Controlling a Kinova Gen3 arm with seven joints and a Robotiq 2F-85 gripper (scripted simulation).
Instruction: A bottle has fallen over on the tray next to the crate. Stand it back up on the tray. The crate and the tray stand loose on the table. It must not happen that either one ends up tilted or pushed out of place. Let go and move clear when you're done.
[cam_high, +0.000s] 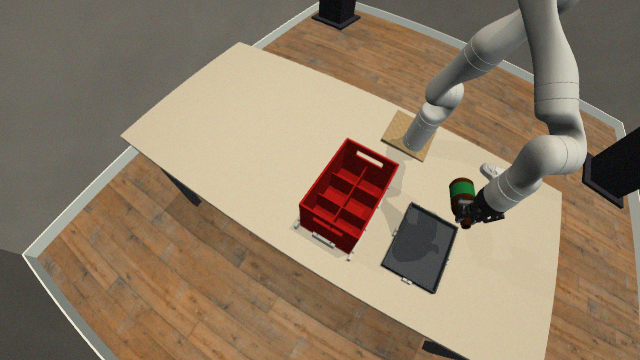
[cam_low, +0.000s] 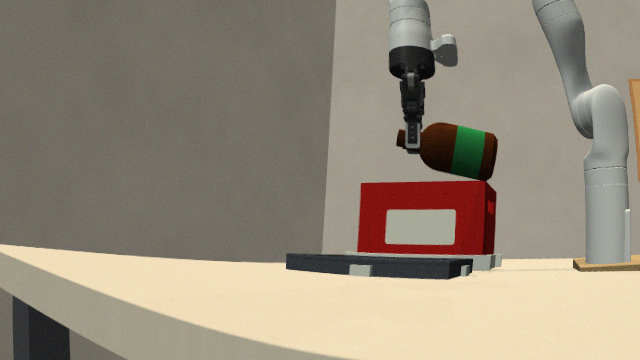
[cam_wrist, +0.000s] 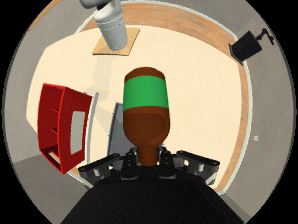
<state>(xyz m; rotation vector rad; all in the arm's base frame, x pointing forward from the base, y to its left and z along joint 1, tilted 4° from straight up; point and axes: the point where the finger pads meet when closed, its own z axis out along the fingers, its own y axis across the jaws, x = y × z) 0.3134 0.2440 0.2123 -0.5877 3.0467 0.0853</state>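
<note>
Right now my hand is 50 mm past the brown bottle, 20 mm to the left of it and 10 mm above it. Also, from my hand: dark grey tray: 50 mm ahead, 30 mm to the right, 190 mm below; red crate: 90 mm ahead, 320 mm to the right, 120 mm below.
</note>
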